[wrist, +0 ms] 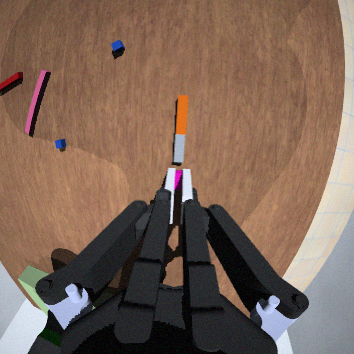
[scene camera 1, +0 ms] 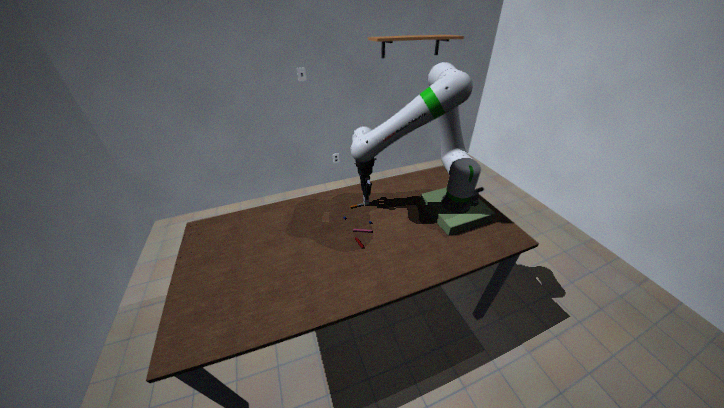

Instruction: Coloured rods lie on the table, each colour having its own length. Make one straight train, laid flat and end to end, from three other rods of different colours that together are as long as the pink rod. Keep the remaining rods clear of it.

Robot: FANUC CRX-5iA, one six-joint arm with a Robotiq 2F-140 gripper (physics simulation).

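Seen in the pictures: gripper, between the fingertips: (wrist: 178,179) (scene camera 1: 366,203); arm's base, origin of its link: (scene camera 1: 455,203).
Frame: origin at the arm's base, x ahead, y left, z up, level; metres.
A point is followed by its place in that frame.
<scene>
My gripper (scene camera 1: 365,203) {y -0.267, x 0.392, z -0.058 m} (wrist: 178,179) {y -0.267, x 0.392, z -0.058 m} is shut on the short magenta rod (wrist: 178,179) {y -0.268, x 0.395, z -0.052 m}, low at the table. An orange rod (scene camera 1: 354,206) {y -0.269, x 0.463, z -0.055 m} (wrist: 182,115) {y -0.272, x 0.464, z -0.052 m} and a grey rod (wrist: 179,148) {y -0.269, x 0.430, z -0.052 m} lie end to end in one line in the wrist view. The magenta rod is roughly in line with them, with a small gap showing before the grey rod's near end. The fingers hide part of the magenta rod; whether it touches the table I cannot tell. The pink rod (scene camera 1: 362,230) {y -0.076, x 0.499, z -0.054 m} (wrist: 37,103) {y -0.082, x 0.496, z -0.056 m} lies apart, at the left of the wrist view.
A red rod (scene camera 1: 359,243) {y -0.002, x 0.546, z -0.053 m} (wrist: 11,81) {y -0.025, x 0.541, z -0.053 m} lies beyond the pink rod. One small blue rod (scene camera 1: 370,222) {y -0.114, x 0.438, z -0.055 m} (wrist: 60,144) {y -0.120, x 0.438, z -0.052 m} lies near the pink rod; another blue rod (scene camera 1: 345,217) {y -0.200, x 0.542, z -0.052 m} (wrist: 117,46) {y -0.205, x 0.543, z -0.052 m} lies farther from the robot's green base (scene camera 1: 458,223) {y 0.120, x 0.084, z -0.005 m} (wrist: 35,280) {y 0.070, x 0.132, z -0.026 m}.
</scene>
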